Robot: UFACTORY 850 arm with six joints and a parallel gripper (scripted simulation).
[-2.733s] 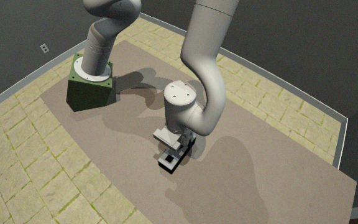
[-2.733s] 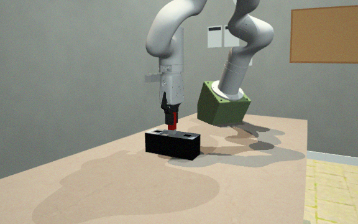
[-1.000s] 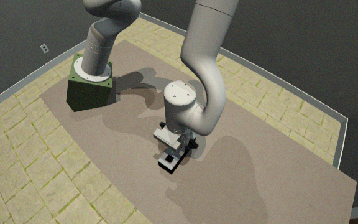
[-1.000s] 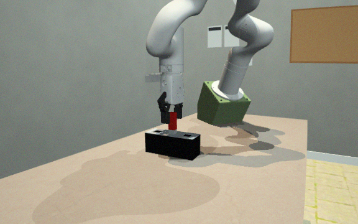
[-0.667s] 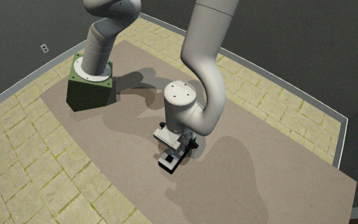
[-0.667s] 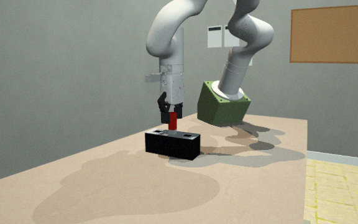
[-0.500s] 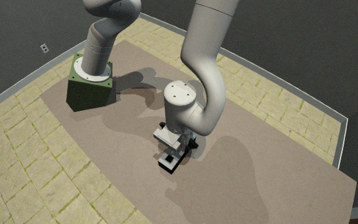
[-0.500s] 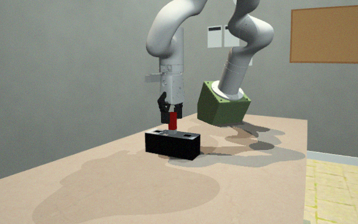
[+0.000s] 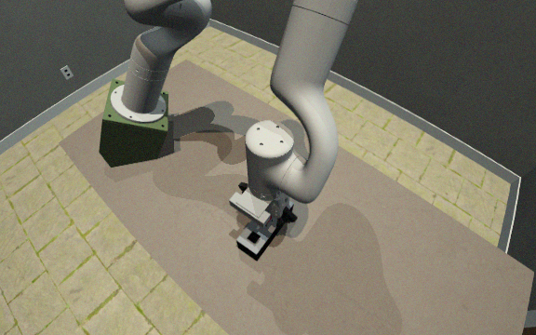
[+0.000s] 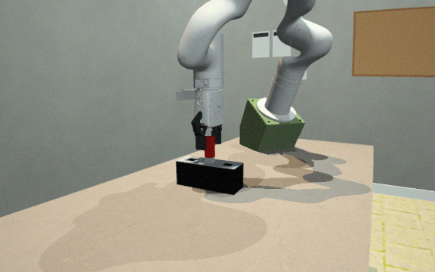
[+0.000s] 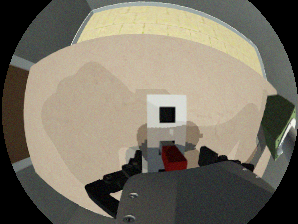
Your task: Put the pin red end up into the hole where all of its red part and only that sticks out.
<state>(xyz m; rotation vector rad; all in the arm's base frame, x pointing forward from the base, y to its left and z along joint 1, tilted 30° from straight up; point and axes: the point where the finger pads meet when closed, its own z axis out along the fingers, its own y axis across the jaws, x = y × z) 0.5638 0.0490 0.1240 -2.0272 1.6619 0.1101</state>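
Now: the pin 1 cm below my hand. Also, from my hand: black block 9 cm below.
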